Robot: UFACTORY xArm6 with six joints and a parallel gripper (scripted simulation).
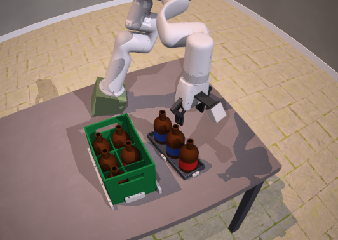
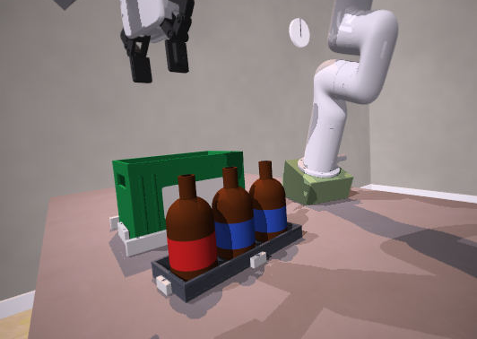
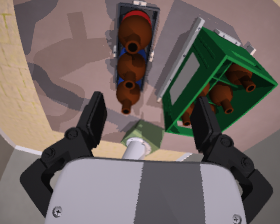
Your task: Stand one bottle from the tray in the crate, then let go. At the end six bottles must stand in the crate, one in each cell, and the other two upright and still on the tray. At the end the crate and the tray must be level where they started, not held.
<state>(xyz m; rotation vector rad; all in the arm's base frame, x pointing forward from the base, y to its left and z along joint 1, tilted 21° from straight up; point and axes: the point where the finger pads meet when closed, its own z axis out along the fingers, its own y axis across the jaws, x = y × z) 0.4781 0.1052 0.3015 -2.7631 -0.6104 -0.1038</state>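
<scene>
My hand is 11 cm past the dark tray, 1 cm to the left of it and 31 cm above it. Round my hand: green crate: 7 cm behind, 24 cm to the right, 24 cm below.
</scene>
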